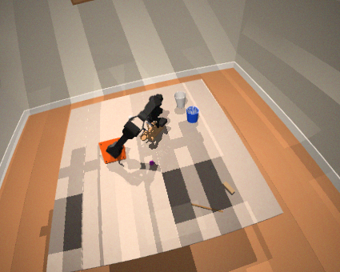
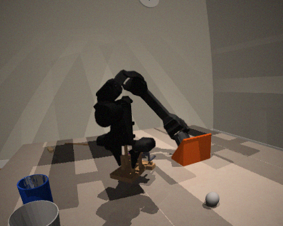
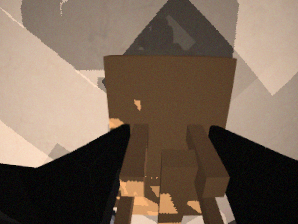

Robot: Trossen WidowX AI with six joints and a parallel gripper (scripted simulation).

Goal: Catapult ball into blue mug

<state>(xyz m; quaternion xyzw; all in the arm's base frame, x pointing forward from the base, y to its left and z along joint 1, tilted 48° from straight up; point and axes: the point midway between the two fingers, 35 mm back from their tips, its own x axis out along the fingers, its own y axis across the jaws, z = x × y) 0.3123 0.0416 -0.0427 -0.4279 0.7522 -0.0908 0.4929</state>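
My gripper tip is 50 mm below the catapult frame, 40 mm past it and 20 mm to the left of it. Round my gripper tip: purple ball: 230 mm to the right, 120 mm behind, 60 mm below; blue mug: 290 mm ahead, 50 mm below, 10 mm to the left; wooden catapult: 70 mm behind, 30 mm to the right, 20 mm above.
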